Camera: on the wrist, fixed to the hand. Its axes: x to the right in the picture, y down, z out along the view.
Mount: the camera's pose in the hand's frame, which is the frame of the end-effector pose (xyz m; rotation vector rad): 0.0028 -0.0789 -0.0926 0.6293 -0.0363 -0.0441
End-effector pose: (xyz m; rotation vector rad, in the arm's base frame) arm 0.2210 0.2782 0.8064 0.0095 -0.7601 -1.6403
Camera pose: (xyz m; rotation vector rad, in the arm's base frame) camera 0.1894 0.2339 0.6976 0.4463 -1.2831 -1.3850
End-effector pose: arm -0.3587 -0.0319 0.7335 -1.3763 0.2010 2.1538
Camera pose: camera -0.2445 -0.0040 0.7021 -0.9604 0.7530 1.8434
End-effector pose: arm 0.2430 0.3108 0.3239 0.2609 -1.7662 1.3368
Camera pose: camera 0.3380 0.3597 0.3822 0.6651 -1.3120 1.8350
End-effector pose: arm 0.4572 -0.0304 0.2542 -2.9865 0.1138 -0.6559
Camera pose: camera 0.4251 0.0419 0.3467 -2.3957 -0.1377 -0.5177
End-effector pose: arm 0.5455 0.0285 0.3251 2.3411 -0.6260 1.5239
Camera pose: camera 0.5122 0.1384 0.3655 -2.4290 0.0812 -1.6174
